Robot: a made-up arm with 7 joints. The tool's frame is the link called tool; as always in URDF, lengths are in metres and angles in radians. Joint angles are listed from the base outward.
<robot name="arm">
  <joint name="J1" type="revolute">
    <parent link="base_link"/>
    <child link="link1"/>
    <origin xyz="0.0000 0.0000 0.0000"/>
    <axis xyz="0 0.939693 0.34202"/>
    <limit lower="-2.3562" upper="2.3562"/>
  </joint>
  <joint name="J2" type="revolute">
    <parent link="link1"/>
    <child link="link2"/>
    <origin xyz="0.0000 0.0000 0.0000"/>
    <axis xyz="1 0 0"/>
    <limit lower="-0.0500" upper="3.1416"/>
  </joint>
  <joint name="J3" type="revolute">
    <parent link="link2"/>
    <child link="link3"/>
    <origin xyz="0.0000 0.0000 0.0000"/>
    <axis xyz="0 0 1"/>
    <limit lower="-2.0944" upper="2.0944"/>
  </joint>
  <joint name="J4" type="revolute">
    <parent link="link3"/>
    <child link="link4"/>
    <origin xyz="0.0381 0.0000 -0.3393"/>
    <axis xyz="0 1 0"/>
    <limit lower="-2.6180" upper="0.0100"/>
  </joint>
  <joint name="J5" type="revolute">
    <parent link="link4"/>
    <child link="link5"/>
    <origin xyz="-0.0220 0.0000 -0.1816"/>
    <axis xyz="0 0 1"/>
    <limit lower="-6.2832" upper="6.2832"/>
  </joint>
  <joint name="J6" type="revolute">
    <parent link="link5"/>
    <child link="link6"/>
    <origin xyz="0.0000 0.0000 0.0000"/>
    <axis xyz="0 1 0"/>
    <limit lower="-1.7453" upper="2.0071"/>
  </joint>
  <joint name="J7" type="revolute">
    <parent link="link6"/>
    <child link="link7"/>
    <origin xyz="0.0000 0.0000 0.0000"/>
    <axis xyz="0 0 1"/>
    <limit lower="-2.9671" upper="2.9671"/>
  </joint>
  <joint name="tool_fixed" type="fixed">
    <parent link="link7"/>
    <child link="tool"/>
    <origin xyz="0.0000 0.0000 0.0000"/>
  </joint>
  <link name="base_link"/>
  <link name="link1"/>
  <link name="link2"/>
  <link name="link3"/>
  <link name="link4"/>
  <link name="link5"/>
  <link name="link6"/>
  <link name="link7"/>
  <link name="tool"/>
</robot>
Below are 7 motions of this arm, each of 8 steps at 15 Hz.
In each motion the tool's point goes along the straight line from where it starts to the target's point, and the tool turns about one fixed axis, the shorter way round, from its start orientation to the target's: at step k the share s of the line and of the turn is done. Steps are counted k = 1, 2, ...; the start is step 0. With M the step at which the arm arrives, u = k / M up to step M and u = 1 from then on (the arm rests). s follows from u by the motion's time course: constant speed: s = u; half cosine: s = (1 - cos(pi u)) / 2; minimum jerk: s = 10 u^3 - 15 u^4 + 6 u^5.
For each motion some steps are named. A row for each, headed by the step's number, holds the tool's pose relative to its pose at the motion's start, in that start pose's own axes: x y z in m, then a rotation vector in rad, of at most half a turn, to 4 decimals.
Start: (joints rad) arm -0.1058 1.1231 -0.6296 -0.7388 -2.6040 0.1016 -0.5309
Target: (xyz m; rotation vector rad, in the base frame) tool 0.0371 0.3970 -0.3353 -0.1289 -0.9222 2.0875
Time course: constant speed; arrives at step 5
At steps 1, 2, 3, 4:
1: 0.0126 0.0219 0.0101 0.0475 -0.0586 -0.0111
2: 0.0252 0.0439 0.0203 0.0950 -0.1171 -0.0223
3: 0.0379 0.0658 0.0304 0.1425 -0.1757 -0.0334
4: 0.0505 0.0878 0.0405 0.1901 -0.2343 -0.0445

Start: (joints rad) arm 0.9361 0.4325 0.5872 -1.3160 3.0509 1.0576 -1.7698
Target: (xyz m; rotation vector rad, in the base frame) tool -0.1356 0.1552 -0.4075 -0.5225 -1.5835 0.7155
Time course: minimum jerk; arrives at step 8
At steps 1, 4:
1: -0.0025 -0.0010 -0.0007 -0.0017 0.0009 0.0049
4: -0.0781 -0.0322 -0.0221 -0.0531 0.0279 0.1530

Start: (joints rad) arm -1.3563 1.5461 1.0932 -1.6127 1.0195 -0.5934 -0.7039
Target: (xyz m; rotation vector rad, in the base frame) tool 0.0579 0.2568 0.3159 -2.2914 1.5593 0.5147
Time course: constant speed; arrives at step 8
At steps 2, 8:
2: 0.0003 -0.0305 0.0182 -0.3864 -0.0265 -0.1353
8: 0.0012 -0.1220 0.0727 -1.5457 -0.1059 -0.5412

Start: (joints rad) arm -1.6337 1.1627 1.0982 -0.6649 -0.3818 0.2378 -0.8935
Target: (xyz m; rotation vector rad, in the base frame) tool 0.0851 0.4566 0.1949 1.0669 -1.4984 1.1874
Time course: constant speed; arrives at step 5
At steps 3, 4, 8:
3: -0.0357 0.1023 0.0035 0.1210 0.2102 0.1839
4: -0.0477 0.1364 0.0047 0.1613 0.2803 0.2452
8: -0.0596 0.1705 0.0059 0.2016 0.3503 0.3065

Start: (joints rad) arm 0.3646 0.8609 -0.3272 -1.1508 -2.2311 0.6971 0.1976
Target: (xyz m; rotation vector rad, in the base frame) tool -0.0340 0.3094 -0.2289 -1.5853 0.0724 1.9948
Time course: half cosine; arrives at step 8
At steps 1, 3, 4, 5, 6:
1: -0.0049 -0.0004 0.0030 0.0246 -0.0025 -0.0208
3: -0.0398 -0.0029 0.0240 0.1993 -0.0201 -0.1688
4: -0.0644 -0.0048 0.0388 0.3228 -0.0326 -0.2735
5: -0.0891 -0.0066 0.0537 0.4464 -0.0451 -0.3781
6: -0.1100 -0.0081 0.0663 0.5511 -0.0557 -0.4668

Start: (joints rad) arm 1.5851 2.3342 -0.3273 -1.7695 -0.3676 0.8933 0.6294
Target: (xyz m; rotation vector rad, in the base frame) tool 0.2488 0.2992 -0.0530 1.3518 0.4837 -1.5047
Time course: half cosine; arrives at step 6
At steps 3, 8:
3: -0.0052 0.1006 0.0173 0.1354 0.1396 0.1019
8: -0.0104 0.2013 0.0346 0.2707 0.2791 0.2038

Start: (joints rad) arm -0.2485 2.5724 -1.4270 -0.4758 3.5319 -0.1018 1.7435
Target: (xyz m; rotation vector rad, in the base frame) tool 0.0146 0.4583 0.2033 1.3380 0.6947 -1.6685
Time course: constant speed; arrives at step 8
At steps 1, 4, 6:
1: 0.0154 0.0201 0.0027 0.1010 -0.0876 0.0914
4: 0.0615 0.0803 0.0106 0.4038 -0.3505 0.3655
6: 0.0922 0.1205 0.0159 0.6057 -0.5257 0.5482

